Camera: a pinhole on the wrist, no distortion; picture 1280 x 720 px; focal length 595.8 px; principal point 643.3 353.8 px. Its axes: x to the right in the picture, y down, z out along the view. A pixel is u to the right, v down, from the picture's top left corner.
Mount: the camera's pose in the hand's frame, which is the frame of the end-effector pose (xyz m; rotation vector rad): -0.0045 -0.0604 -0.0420 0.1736 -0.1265 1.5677
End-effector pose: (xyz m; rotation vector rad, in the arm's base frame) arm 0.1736 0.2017 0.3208 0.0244 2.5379 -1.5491
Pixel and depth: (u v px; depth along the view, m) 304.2 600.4 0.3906
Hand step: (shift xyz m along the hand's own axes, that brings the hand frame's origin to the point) -0.1545 -0.3536 0.3039
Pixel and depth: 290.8 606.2 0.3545
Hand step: -0.1441 -0.3344 0.2705
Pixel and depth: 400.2 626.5 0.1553
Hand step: -0.0709 -0.1525 0.1005
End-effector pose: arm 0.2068 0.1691 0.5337 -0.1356 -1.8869 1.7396
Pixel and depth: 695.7 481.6 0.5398
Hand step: -0.1040 -0.1168 0.5002
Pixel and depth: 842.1 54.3 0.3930
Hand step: 0.2048 -0.0052 0.3627
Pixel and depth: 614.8 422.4 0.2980
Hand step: -0.0299 -0.1311 0.2488
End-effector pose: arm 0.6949 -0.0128 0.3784 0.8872 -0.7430 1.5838
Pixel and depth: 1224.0 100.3 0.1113
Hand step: 0.0462 0.0252 0.0864
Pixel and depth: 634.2 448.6 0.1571
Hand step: -0.0248 -0.0927 0.1125
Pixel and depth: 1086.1 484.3 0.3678
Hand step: -0.0738 0.1377 0.3732
